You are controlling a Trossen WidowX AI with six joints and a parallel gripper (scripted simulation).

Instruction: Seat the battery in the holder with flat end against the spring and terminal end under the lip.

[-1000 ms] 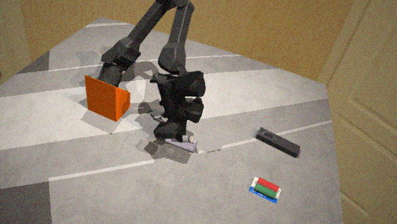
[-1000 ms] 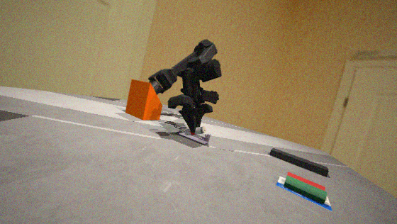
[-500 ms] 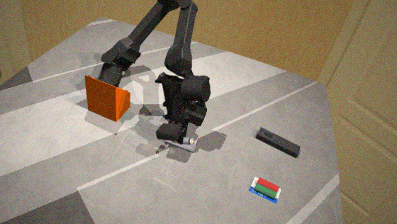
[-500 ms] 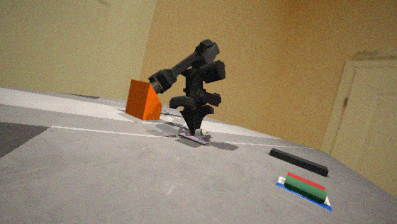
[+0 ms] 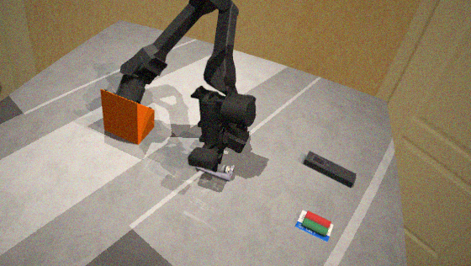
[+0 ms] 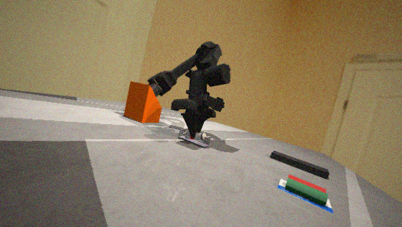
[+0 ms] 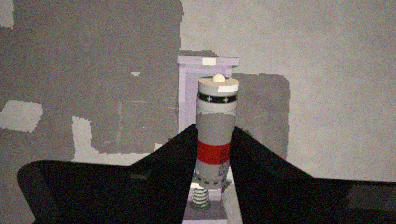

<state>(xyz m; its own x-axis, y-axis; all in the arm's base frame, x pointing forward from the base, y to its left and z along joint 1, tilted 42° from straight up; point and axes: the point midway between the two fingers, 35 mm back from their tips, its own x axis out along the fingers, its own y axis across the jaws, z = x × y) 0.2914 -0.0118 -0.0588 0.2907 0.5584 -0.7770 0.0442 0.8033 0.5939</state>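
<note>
My gripper tip is now 1 cm below the battery. Round my gripper tip: black bar (30 cm ahead, 15 cm to the left).
</note>
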